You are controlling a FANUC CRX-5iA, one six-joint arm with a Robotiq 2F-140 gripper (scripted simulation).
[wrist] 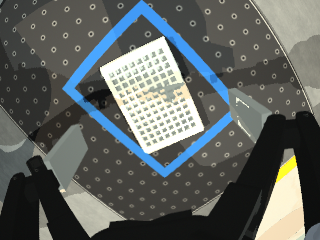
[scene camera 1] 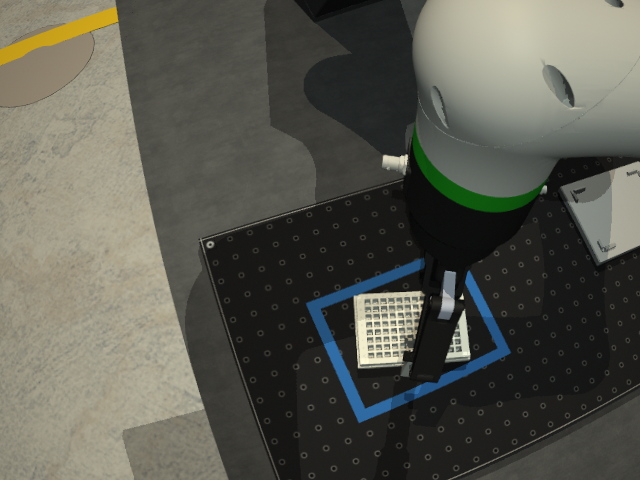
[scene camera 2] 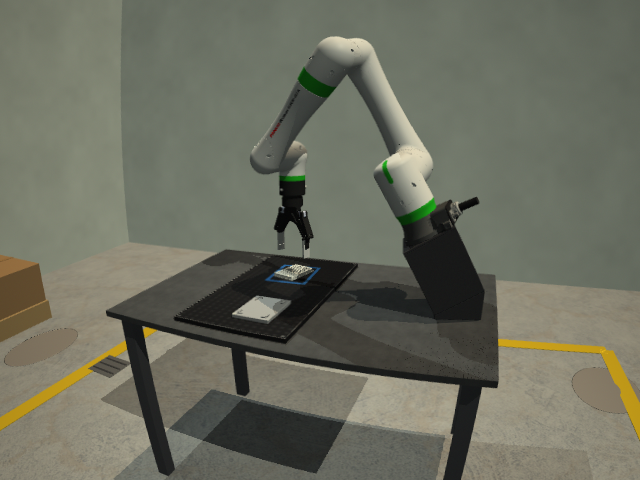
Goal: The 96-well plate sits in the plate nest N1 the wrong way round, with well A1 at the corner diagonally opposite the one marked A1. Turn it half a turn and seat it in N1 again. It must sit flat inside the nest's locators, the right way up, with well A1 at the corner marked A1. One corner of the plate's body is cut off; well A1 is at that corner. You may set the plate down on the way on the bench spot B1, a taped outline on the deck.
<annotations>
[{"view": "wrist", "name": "my gripper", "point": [153,120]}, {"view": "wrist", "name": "white 96-well plate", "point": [179,110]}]
</annotations>
